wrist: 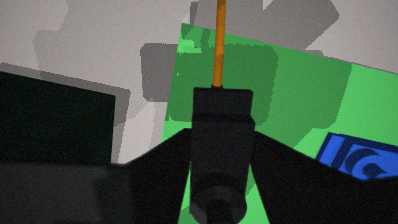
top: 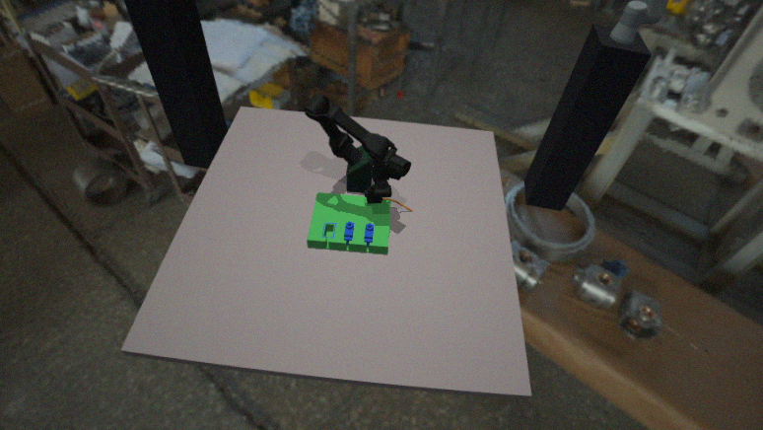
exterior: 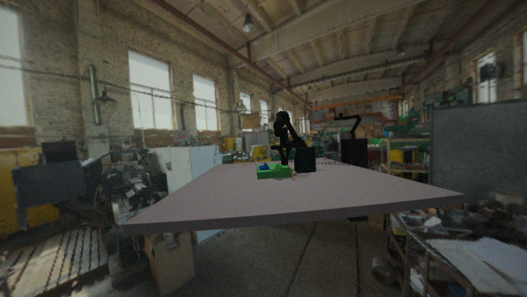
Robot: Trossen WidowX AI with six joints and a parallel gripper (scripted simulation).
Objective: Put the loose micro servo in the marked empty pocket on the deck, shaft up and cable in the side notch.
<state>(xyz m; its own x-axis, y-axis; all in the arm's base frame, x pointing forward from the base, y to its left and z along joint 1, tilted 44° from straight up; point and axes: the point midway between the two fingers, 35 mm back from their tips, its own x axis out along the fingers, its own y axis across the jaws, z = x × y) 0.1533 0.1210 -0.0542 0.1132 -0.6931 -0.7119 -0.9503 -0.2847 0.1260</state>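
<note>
The deck lies 5 cm ahead of my gripper tip, 9 cm to the right of it and 10 cm below it.
</note>
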